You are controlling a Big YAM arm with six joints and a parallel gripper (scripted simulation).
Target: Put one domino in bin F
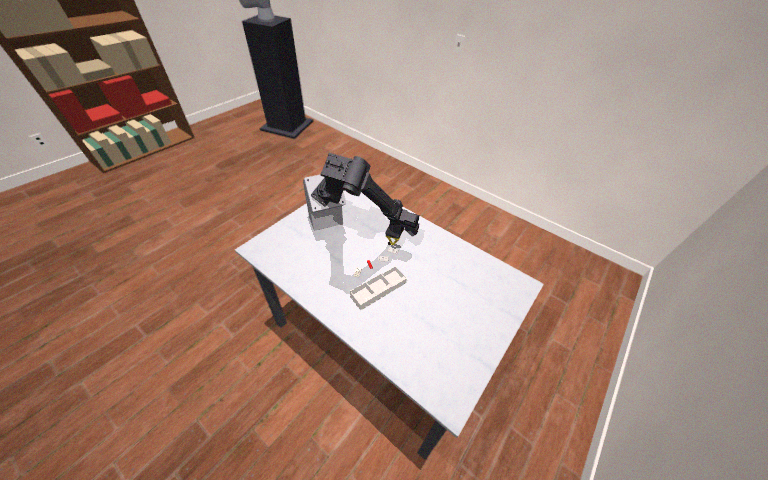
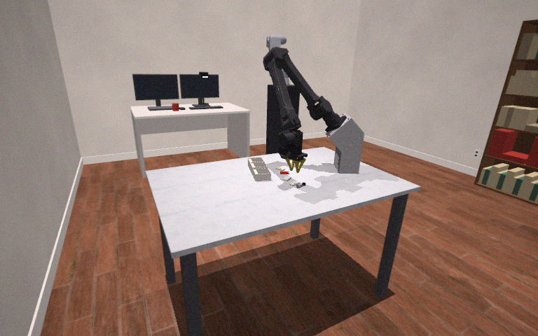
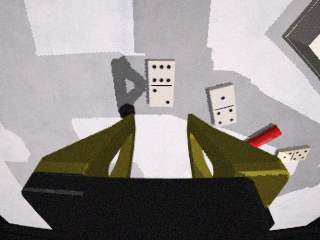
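My hand is 70 mm above the white domino. From my hand the other things lie so: long bin 240 mm to the right, 50 mm below, 10 mm ahead; then tiny black piece 70 mm below, 40 mm to the left, 30 mm behind; then small red piece 130 mm to the right, 80 mm behind, 70 mm below.
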